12 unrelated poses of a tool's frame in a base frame.
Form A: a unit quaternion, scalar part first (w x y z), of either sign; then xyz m.
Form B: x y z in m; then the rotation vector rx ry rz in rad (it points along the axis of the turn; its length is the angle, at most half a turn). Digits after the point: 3 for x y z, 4 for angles.
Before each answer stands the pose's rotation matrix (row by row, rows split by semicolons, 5 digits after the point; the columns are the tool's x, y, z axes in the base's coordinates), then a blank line. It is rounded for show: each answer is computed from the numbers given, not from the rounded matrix.
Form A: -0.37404, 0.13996, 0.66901, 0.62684, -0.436, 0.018, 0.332
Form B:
-0.68101 0.65620 -0.32501; -0.28166 0.17496 0.94343; 0.67594 0.73403 0.06567

-0.436, 0.018, 0.332, -0.3584, -1.7132, -1.6052
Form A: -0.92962, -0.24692, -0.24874, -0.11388, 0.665, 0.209, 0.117
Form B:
0.85032 -0.08889 0.51870; 0.33457 0.85212 -0.40243; -0.40623 0.51573 0.75432

0.665, 0.209, 0.117, 0.5058, 0.5095, 0.2333
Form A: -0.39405, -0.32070, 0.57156, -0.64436, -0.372, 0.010, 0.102
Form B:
-0.48375 -0.87441 -0.03715; 0.14122 -0.03609 -0.98932; 0.86374 -0.48383 0.14095

-0.372, 0.010, 0.102, 0.8135, -1.4499, 1.6346
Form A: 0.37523, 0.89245, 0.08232, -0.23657, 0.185, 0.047, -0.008
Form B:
0.87452 0.32447 -0.36047; -0.03060 -0.70485 -0.70869; -0.48403 0.63080 -0.60648

0.185, 0.047, -0.008, 2.2840, 0.2107, -0.6055
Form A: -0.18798, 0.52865, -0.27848, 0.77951, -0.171, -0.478, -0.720
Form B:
-0.37038 -0.00137 0.92888; -0.58750 -0.77422 -0.23541; 0.71948 -0.63291 0.28595

-0.171, -0.478, -0.720, -1.4874, 0.7835, -2.1932
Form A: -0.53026, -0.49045, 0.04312, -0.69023, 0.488, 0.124, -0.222
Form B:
0.04344 -0.77430 0.63132; 0.68971 -0.43393 -0.57966; 0.72278 0.46061 0.51520

0.488, 0.124, -0.222, 1.1707, -0.1029, 1.6476
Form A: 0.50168, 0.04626, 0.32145, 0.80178, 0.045, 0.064, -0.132
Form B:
-0.49236 -0.77473 0.39671; 0.83421 -0.28998 0.46905; -0.24835 0.56188 0.78906

0.045, 0.064, -0.132, 0.1118, 0.7768, 1.9376
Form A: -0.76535, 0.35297, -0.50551, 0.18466, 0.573, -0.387, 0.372
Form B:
0.42071 -0.07420 0.90415; -0.63953 0.68262 0.35360; -0.64343 -0.72699 0.23973

0.573, -0.387, 0.372, -0.7669, 1.0984, -0.4012
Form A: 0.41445, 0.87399, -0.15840, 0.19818, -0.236, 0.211, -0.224
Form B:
0.87127 -0.44115 0.21512; -0.11261 -0.60628 -0.78724; 0.47772 0.66167 -0.57791

-0.236, 0.211, -0.224, 2.1963, -0.3980, 0.4980
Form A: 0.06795, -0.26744, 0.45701, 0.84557, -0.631, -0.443, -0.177
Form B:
-0.84772 -0.35936 -0.39018; -0.12953 -0.57304 0.80922; -0.51439 0.73653 0.43923

-0.631, -0.443, -0.177, -0.8057, 1.3768, 2.5473
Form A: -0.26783, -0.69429, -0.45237, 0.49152, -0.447, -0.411, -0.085
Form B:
0.10754 0.89144 -0.44020; 0.36486 -0.44726 -0.81660; -0.92483 -0.07279 -0.37335

-0.447, -0.411, -0.085, 1.8731, 1.2204, -1.3261
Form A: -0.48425, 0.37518, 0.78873, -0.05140, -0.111, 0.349, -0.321
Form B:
-0.24948 0.54205 -0.80246; 0.64162 0.71319 0.28228; 0.72532 -0.44445 -0.52572

-0.111, 0.349, -0.321, -0.9136, -1.9207, 0.1252
